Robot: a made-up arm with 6 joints.
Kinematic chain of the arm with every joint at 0, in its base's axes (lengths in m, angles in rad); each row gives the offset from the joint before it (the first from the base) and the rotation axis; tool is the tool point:
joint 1: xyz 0 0 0.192 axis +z
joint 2: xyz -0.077 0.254 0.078 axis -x
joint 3: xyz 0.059 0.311 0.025 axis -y
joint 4: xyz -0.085 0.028 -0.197 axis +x
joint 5: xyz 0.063 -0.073 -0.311 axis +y
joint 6: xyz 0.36 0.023 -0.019 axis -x
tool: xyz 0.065 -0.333 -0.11
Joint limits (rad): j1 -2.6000..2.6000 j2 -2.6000..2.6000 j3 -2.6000..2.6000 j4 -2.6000..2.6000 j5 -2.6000..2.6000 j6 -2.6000..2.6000
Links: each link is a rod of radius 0.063 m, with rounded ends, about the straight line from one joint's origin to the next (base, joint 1, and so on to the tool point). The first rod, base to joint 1, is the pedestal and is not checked.
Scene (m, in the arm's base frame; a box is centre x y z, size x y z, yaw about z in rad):
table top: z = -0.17
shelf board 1: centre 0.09 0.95 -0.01 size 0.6 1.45 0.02 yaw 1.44
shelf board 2: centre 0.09 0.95 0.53 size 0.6 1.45 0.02 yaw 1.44
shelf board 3: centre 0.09 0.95 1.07 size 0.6 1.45 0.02 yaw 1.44
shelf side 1: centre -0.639 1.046 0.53 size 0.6 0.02 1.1 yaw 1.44
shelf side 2: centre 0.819 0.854 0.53 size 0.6 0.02 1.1 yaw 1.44
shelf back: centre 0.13 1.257 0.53 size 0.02 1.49 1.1 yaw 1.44
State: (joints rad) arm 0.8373 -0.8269 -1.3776 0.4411 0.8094 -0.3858
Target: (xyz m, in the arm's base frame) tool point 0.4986 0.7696 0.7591
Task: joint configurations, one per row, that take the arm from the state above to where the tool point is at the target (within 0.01 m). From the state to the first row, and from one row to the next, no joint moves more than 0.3 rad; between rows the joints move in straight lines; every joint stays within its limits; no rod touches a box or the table.
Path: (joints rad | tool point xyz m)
1: 0.8148 -1.0077 -1.2470 0.6256 0.6069 -0.1267 | -1.2634 -0.0014 0.3803
2: 0.7922 -1.1886 -1.1164 0.8101 0.4044 0.1323 | -1.1947 0.2674 0.4606
3: 0.7697 -1.3694 -0.9858 0.9945 0.2020 0.3914 | -1.0294 0.4580 0.5659
4: 0.7472 -1.5502 -0.8552 1.1790 -0.0005 0.6504 | -0.8187 0.5444 0.6483
5: 0.7247 -1.7311 -0.7246 1.3635 -0.2030 0.9095 | -0.6205 0.5371 0.6849
6: 0.7021 -1.9119 -0.5940 1.5480 -0.4055 1.1685 | -0.4729 0.4673 0.6817
7: 0.4391 -1.9310 -0.5037 1.2882 -0.3047 0.9080 | -0.2927 0.6609 0.7232
8: 0.1761 -1.9500 -0.4135 1.0285 -0.2040 0.6475 | -0.0507 0.7836 0.7548
9: -0.0868 -1.9691 -0.3232 0.7687 -0.1032 0.3870 | 0.2228 0.8212 0.7694
10: -0.3498 -1.9881 -0.2330 0.5090 -0.0024 0.1265 | 0.4986 0.7697 0.7591

